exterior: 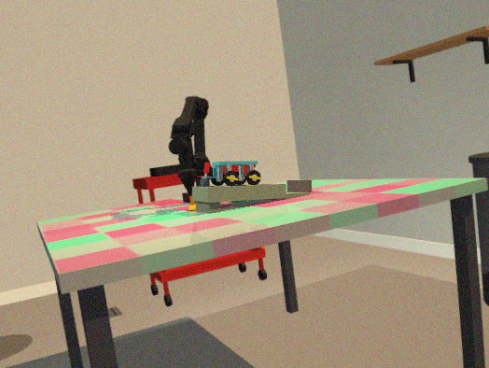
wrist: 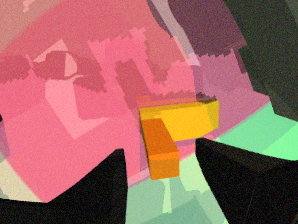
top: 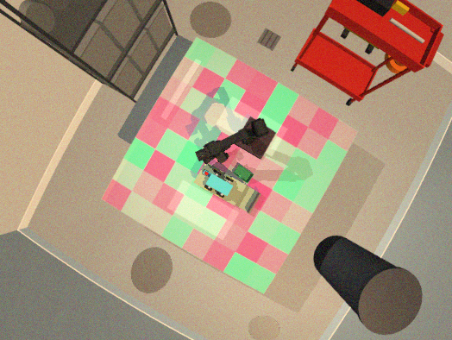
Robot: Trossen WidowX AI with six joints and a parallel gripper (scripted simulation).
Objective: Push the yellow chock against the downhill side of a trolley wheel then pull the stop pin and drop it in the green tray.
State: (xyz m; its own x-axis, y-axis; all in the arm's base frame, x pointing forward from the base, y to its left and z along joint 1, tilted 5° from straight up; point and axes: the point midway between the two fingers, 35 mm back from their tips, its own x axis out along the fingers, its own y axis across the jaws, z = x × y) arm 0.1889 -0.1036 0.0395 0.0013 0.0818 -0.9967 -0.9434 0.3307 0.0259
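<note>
My gripper tip is 20 mm short of the yellow chock, 10 mm to the left of it and 30 mm above it. Round my gripper tip: olive ramp: 150 mm ahead, 130 mm to the left; then cyan trolley: 150 mm ahead, 130 mm to the left, 60 mm above; then red-headed stop pin: 140 mm ahead, 30 mm to the left, 80 mm above.
</note>
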